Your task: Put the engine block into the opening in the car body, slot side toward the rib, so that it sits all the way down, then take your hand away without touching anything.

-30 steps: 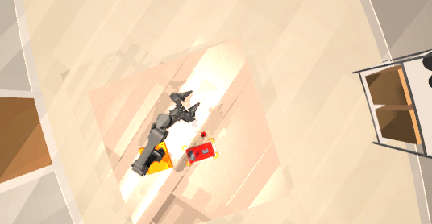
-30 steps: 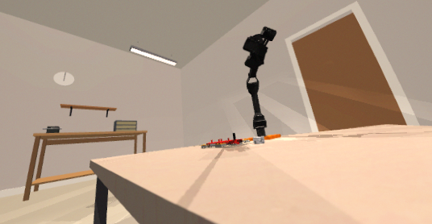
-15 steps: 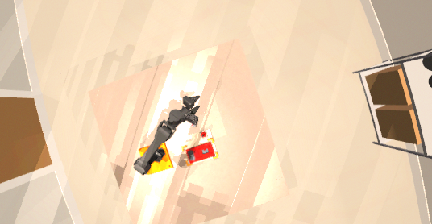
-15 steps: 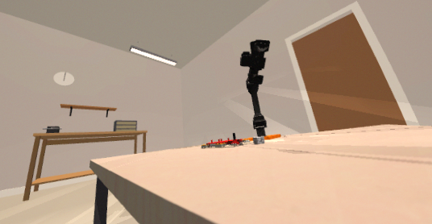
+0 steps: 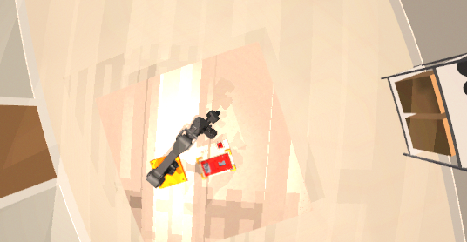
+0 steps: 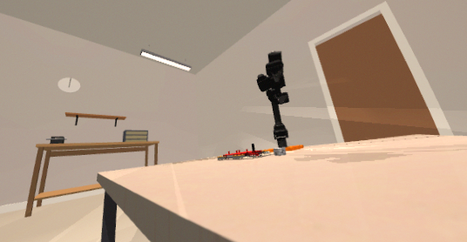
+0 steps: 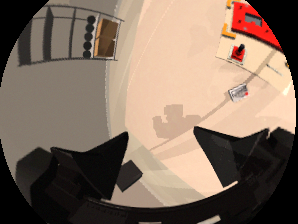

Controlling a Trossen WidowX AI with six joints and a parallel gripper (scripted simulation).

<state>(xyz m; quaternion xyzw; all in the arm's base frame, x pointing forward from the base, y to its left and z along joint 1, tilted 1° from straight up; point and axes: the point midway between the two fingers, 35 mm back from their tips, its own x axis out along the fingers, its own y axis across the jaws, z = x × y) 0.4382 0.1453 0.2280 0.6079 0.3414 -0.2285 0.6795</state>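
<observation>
Right now the grey engine block is 12 cm behind my gripper tip, 8 cm to the right of it and 21 cm below it.
</observation>
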